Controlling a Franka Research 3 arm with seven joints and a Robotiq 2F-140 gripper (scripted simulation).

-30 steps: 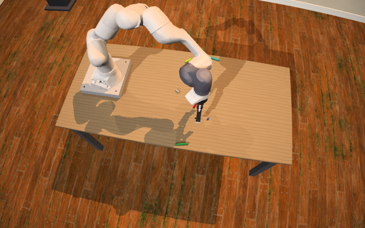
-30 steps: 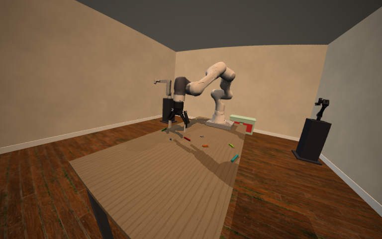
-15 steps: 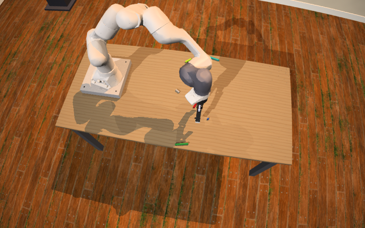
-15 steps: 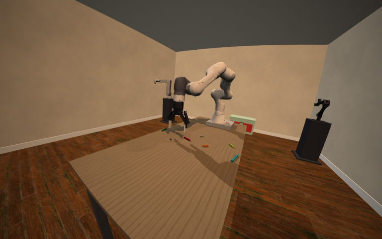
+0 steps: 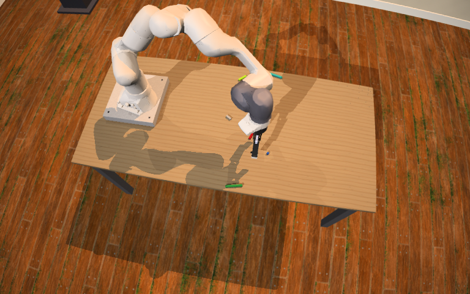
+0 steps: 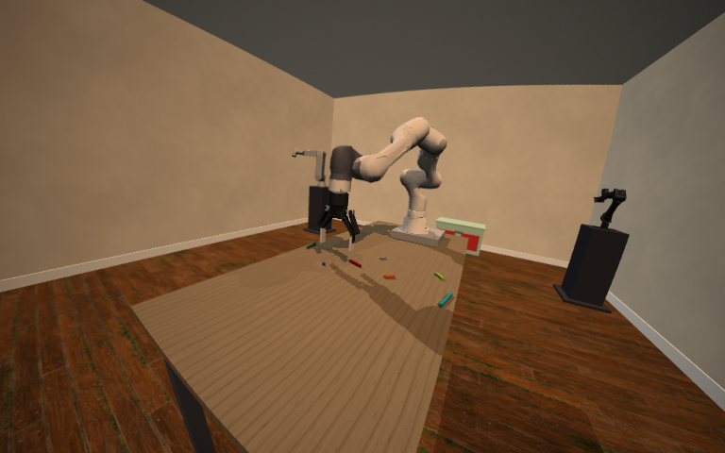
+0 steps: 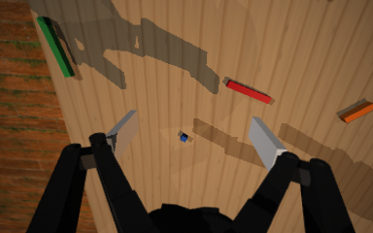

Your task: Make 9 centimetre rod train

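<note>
My gripper is now 25 cm to the right of the orange rod, 7 cm above it and 1 cm past it. Round my hand: red rod: 8 cm to the left, 7 cm below, 3 cm behind; green rod: 21 cm to the right, 7 cm below, 7 cm behind; blue rod: 7 cm below, 6 cm ahead, 1 cm to the right.
</note>
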